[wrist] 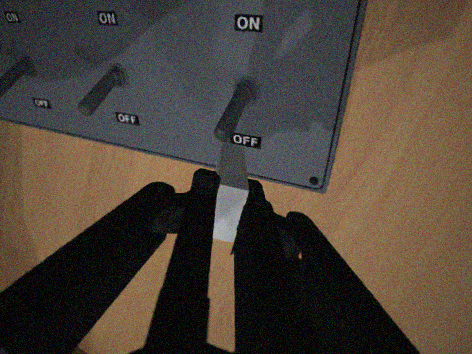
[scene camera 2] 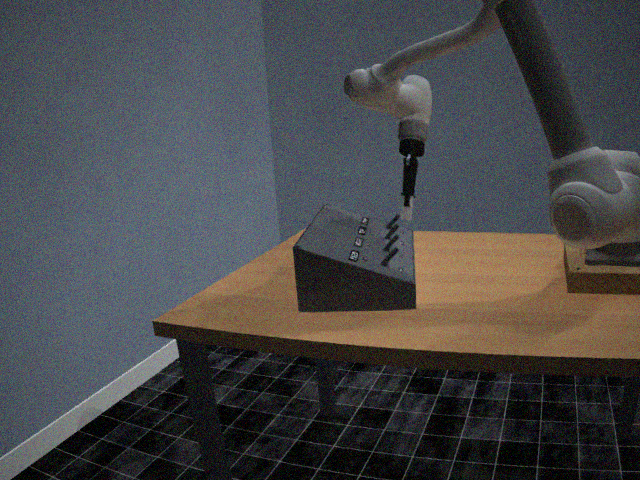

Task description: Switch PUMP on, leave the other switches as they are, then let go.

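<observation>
The dark sloped switch box (scene camera 2: 356, 281) (wrist: 175, 117) stands on the table. The PUMP switch (scene camera 2: 393, 221) (wrist: 233, 111) is the rightmost lever in the wrist view and the farthest in the scene view. Its lever leans down towards its OFF label. Two neighbouring levers (wrist: 102, 90) (wrist: 16, 77) also lean to the OFF side in the wrist view. My gripper (scene camera 2: 407, 210) (wrist: 227, 163) is shut with nothing between its fingers. Its pale, narrow tips are just below the free end of the PUMP lever, on the OFF side. Whether they touch it is unclear.
The wooden table (scene camera 2: 480, 320) (wrist: 410, 150) bears the box and the robot's base (scene camera 2: 602, 279). The box's right panel edge lies close to the PUMP switch in the wrist view. A blue-grey wall (scene camera 2: 129, 155) rises at the left.
</observation>
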